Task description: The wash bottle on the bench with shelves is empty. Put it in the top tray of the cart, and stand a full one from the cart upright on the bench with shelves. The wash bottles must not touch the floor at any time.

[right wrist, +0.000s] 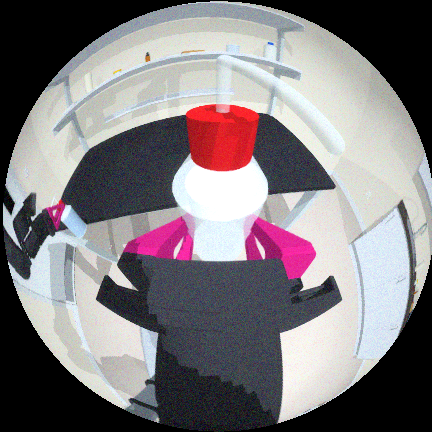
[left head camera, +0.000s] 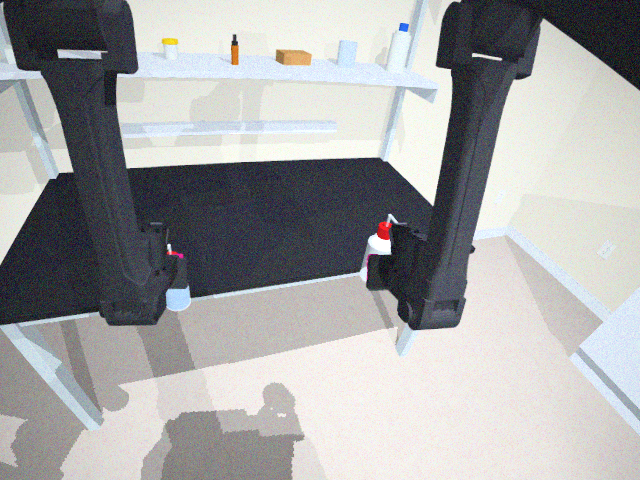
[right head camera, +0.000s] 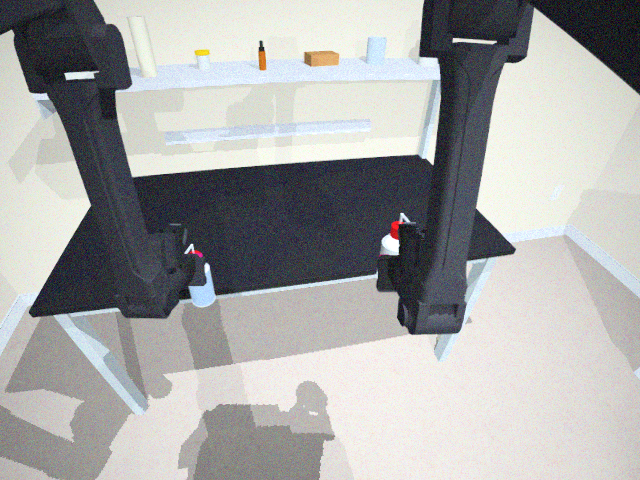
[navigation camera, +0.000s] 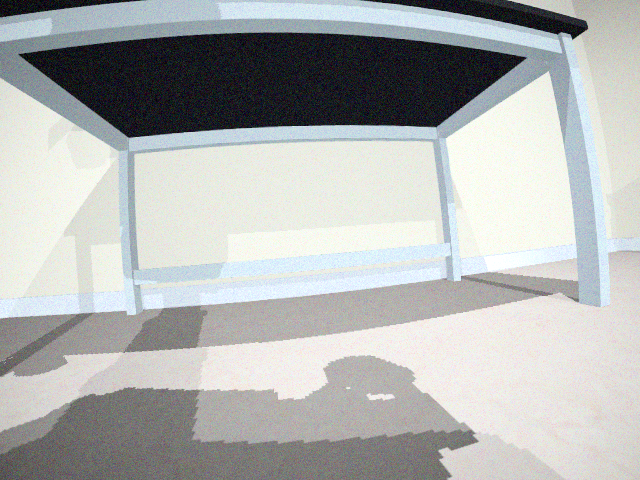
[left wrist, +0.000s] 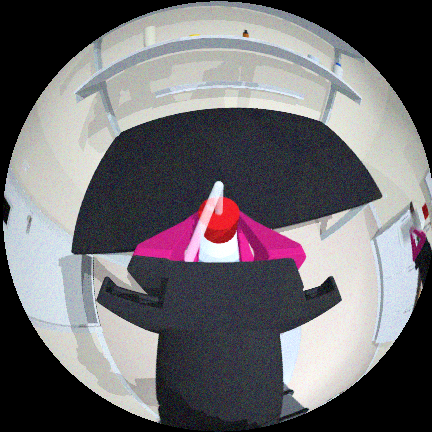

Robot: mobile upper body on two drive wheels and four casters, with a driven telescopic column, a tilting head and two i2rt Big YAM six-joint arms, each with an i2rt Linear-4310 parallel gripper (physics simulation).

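Places are measured from the left arm's base along level axes (x ahead, y left, z up), in metres.
Pixels of known places: left gripper, between the fingertips: (right wrist: 61,205) (right head camera: 196,258) (left wrist: 218,216); right gripper, between the fingertips: (right wrist: 218,215) (left head camera: 376,258).
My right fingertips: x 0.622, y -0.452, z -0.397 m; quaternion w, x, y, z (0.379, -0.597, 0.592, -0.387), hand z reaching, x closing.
Note:
Behind a point stands the place of what it marks.
My left gripper (left head camera: 176,264) {x 0.685, y 0.006, z -0.453 m} (right head camera: 196,268) {x 0.685, y 0.006, z -0.453 m} (left wrist: 218,216) {x 0.685, y 0.006, z -0.453 m} is shut on a red-capped wash bottle with a pale blue lower body (left head camera: 178,298) {x 0.640, y -0.003, z -0.535 m} (right head camera: 202,293) {x 0.641, y -0.004, z -0.531 m} (left wrist: 219,220) {x 0.672, y 0.005, z -0.434 m} (right wrist: 75,221) {x 0.668, y -0.022, z -0.521 m}. It is roughly upright, its base overlapping the bench's front edge in the head views. My right gripper (left head camera: 379,271) {x 0.622, y -0.452, z -0.397 m} (right head camera: 388,271) {x 0.622, y -0.452, z -0.397 m} (right wrist: 218,215) {x 0.622, y -0.452, z -0.397 m} is shut on a white wash bottle with a red cap (left head camera: 379,243) {x 0.604, y -0.439, z -0.337 m} (right head camera: 391,245) {x 0.602, y -0.437, z -0.340 m} (right wrist: 222,140) {x 0.606, y -0.452, z -0.312 m}, roughly upright near the front edge at the right. The fingers partly hide both bottles. The bench with shelves (left head camera: 258,217) (right head camera: 284,222) has a black top. The cart is not recognisable.
The shelf (left head camera: 248,68) above the bench holds a yellow-lidded jar (left head camera: 170,50) {x 1.337, y 0.103, z -0.129 m}, an amber dropper bottle (left head camera: 235,53) {x 1.318, y -0.108, z -0.122 m}, a brown box (left head camera: 293,57) {x 1.394, y -0.306, z -0.132 m}, a pale blue container (left head camera: 347,53) {x 1.444, y -0.512, z -0.106 m} and a blue-capped white bottle (left head camera: 398,51) {x 1.454, y -0.715, z -0.077 m}. A bench leg (navigation camera: 584,180) {x 0.942, y -0.905, z -1.051 m} stands at the right.

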